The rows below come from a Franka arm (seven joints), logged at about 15 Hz.
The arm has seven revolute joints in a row. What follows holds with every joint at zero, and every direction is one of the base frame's. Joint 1 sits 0.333 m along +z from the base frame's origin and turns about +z. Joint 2 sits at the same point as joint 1 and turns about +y. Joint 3 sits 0.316 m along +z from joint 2 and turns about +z. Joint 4 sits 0.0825 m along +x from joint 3 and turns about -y. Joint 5 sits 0.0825 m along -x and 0.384 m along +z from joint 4 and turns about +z. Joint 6 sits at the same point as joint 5 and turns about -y. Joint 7 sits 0.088 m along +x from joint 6 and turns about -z. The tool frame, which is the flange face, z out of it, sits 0.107 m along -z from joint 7; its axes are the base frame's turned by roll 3.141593, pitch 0 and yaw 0 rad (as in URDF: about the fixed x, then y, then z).
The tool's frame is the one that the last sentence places.
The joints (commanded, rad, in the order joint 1, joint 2, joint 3, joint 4, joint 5, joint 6, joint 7), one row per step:
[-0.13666, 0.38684, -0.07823, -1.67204, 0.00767, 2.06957, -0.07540]
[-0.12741, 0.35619, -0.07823, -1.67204, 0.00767, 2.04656, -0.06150]
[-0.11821, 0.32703, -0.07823, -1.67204, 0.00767, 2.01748, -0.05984]
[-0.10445, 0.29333, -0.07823, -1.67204, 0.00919, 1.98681, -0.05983]
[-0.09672, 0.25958, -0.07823, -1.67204, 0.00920, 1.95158, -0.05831]
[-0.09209, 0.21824, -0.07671, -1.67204, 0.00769, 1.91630, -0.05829]
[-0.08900, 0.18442, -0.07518, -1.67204, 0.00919, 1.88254, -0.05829]
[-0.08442, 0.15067, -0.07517, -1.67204, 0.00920, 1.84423, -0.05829]
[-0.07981, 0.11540, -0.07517, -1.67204, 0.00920, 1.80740, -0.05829]
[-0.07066, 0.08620, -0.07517, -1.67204, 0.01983, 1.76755, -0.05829]
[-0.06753, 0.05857, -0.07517, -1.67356, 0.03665, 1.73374, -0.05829]
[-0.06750, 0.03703, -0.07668, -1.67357, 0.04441, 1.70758, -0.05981]
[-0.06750, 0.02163, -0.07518, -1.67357, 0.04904, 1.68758, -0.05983]
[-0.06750, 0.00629, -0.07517, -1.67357, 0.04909, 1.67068, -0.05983]
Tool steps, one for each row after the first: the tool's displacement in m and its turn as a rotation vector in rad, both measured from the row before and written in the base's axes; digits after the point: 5 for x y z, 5 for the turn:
[-0.00292, 0.00668, 0.01813, 0.00088, -0.00821, -0.00514]
[-0.00403, 0.00675, 0.01646, 0.00222, -0.00048, 0.00698]
[-0.00466, 0.00980, 0.01908, 0.00339, -0.00364, 0.01265]
[-0.00656, 0.00590, 0.01847, 0.00293, 0.00106, 0.00576]
[-0.00849, 0.00479, 0.02297, 0.00111, -0.00619, 0.00622]
[-0.00817, 0.00393, 0.01803, 0.00429, -0.00066, 0.00390]
[-0.00927, 0.00394, 0.01729, 0.00332, 0.00418, 0.00445]
[-0.01002, 0.00392, 0.01801, 0.00293, 0.00122, 0.00457]
[-0.00918, 0.00741, 0.01380, 0.01417, 0.00870, 0.00729]
[-0.00921, 0.00434, 0.01247, 0.01972, 0.00497, 0.00096]
[-0.00768, 0.00071, 0.01014, 0.00995, 0.00322, -0.00017]
[-0.00558, 0.00192, 0.00704, 0.00652, 0.00373, 0.00179]
[-0.00553, 0.00060, 0.00718, 0.00151, 0.00138, 0.00081]

